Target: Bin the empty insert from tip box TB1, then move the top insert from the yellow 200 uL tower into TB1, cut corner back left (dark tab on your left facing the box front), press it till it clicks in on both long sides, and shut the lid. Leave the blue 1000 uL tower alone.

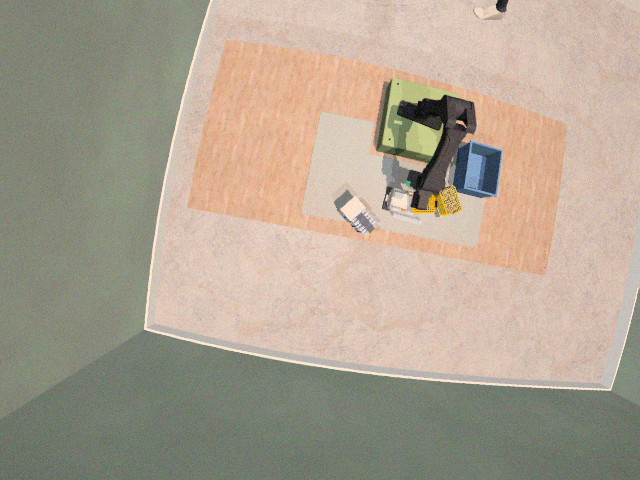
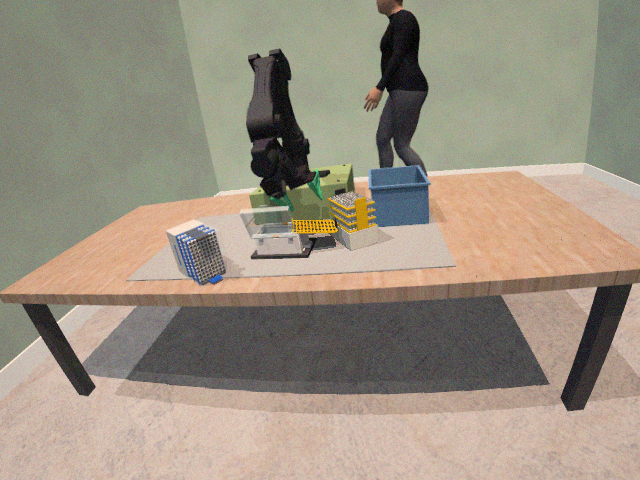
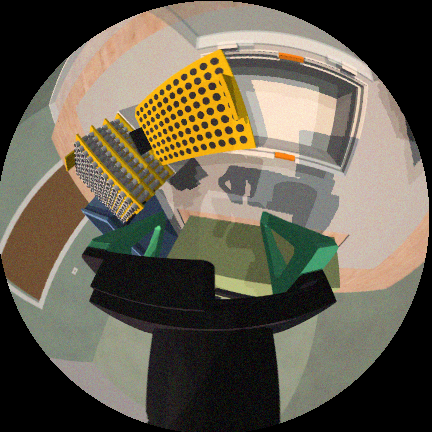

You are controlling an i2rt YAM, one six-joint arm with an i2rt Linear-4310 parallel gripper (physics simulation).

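Observation:
TB1 (image 1: 400, 200) (image 2: 279, 244) (image 3: 362, 120) is a clear box with its lid (image 2: 264, 214) (image 3: 280, 41) standing open at the front. The perforated yellow insert (image 2: 314, 226) (image 3: 187, 112), without tips, lies outside the cavity, at the box's side between TB1 and the yellow tower (image 1: 449, 200) (image 2: 353, 212) (image 3: 112, 167); what supports its far end is unclear. The yellow tower carries stacked inserts with tips. The blue tower (image 1: 356, 210) (image 2: 199, 249) stands tilted at front left. My gripper (image 2: 306, 203) (image 3: 212, 216) is open and empty, above and behind TB1.
A blue bin (image 1: 466, 170) (image 2: 399, 207) (image 3: 103, 215) stands behind and right of the yellow tower. A green block (image 1: 413, 138) (image 2: 338, 180) (image 3: 235, 245) lies behind the grey mat (image 1: 330, 149) (image 2: 403, 258), beneath the arm. A person (image 2: 402, 56) stands beyond the table.

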